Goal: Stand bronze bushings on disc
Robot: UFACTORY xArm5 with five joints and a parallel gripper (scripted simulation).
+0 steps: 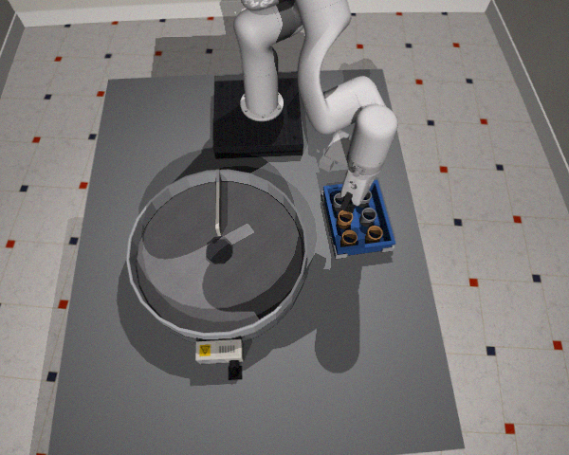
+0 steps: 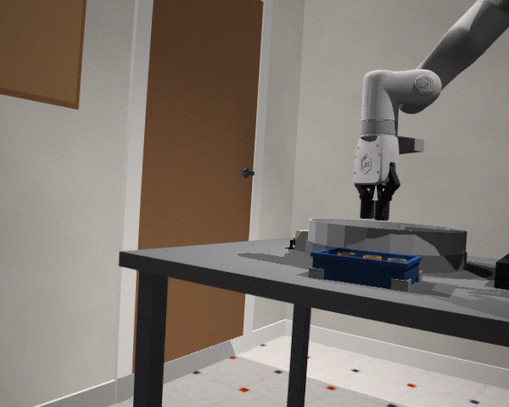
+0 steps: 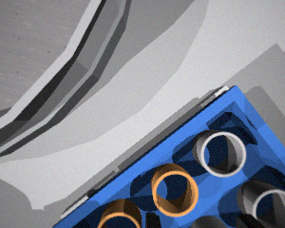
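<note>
The blue crate is 120 mm below my hand and 30 mm to the left of it. The rest, counted from my hand: turntable disc 330 mm to the right, 90 mm below, 70 mm ahead.
</note>
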